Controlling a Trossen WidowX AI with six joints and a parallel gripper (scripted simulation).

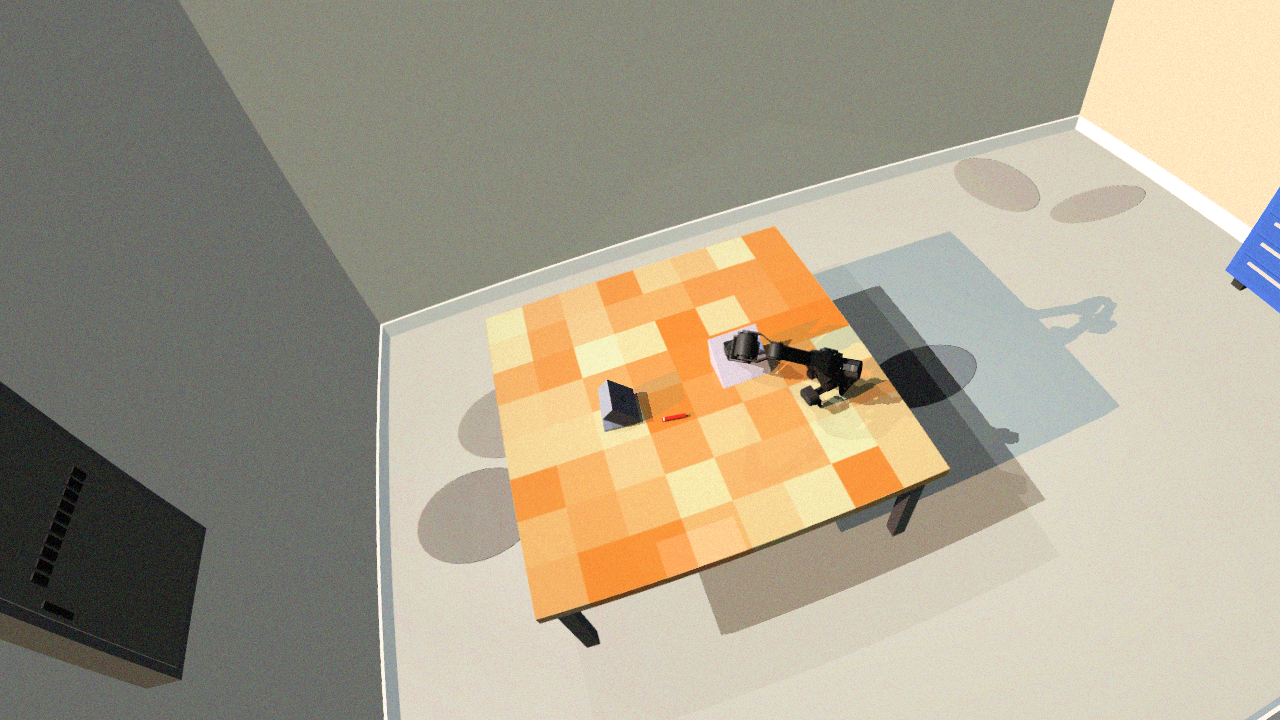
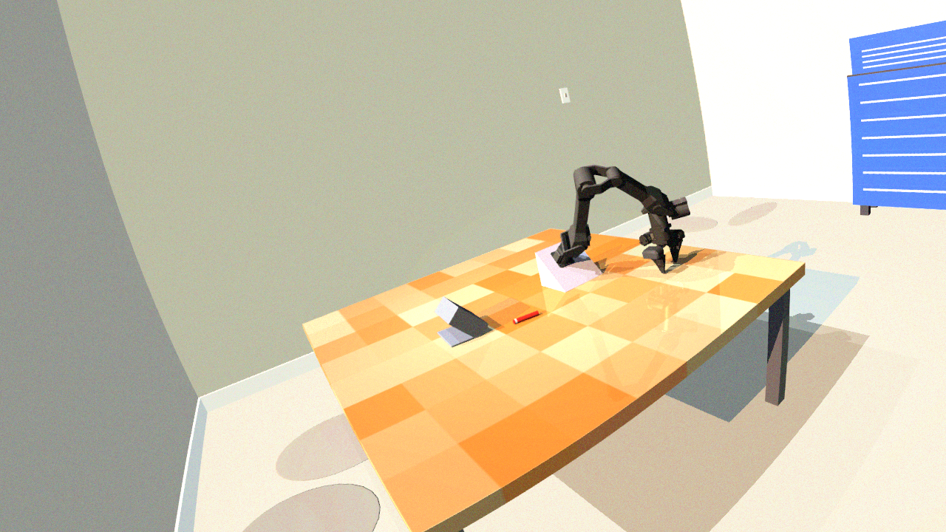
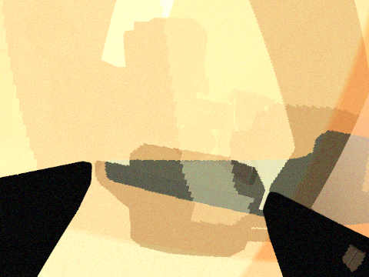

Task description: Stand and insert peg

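My gripper tip is 52 cm short of the red peg and 13 cm to the left of it. From my gripper tip the other things lie so: dark sloped panel (66 cm ahead, 21 cm to the right, 4 cm above).
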